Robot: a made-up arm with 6 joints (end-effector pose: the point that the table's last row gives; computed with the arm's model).
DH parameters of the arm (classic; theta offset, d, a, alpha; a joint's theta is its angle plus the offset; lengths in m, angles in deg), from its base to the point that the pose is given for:
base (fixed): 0 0.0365 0 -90
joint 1: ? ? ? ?
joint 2: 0 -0.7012 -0.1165 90
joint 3: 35.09 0 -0.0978 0
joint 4: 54.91 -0.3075 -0.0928 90
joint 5: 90 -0.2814 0.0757 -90
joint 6: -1.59 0 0.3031 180
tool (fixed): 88.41 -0.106 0 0
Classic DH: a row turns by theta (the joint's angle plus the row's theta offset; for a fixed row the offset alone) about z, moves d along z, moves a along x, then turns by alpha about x.
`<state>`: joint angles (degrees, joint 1 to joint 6).
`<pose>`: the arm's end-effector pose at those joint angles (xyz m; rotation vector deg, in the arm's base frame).
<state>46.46 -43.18 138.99 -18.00 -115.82 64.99</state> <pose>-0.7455 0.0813 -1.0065 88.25 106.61 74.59</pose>
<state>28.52 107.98 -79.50 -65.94 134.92 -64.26</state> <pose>-0.6625 -0.4644 -0.1711 16.02 80.95 2.89</pose>
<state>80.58 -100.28 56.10 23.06 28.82 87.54</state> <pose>-1.3643 -0.0961 -0.3918 -54.98 -57.65 -91.11</pose>
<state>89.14 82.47 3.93 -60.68 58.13 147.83</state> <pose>-0.3952 -0.4136 0.6436 -130.42 81.67 -6.78</pose>
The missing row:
joint 1: 0 -0.0433 -0.0692 90
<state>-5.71 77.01 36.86 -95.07 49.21 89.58</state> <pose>-0.4935 -0.6002 -0.4323 -47.16 46.21 -37.99</pose>
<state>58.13 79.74 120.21 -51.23 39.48 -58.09</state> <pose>-0.8581 0.2518 -0.2411 107.32 -54.75 77.13</pose>
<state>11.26 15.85 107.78 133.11 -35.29 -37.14</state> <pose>-0.1919 -0.0496 -0.6192 7.07 135.84 70.39</pose>
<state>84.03 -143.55 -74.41 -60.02 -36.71 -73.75</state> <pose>-0.5615 0.0145 -0.2377 93.70 26.96 -79.13</pose>
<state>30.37 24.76 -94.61 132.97 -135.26 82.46</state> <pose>-1.1628 -0.0303 -0.3515 -76.30 -103.99 -46.37</pose>
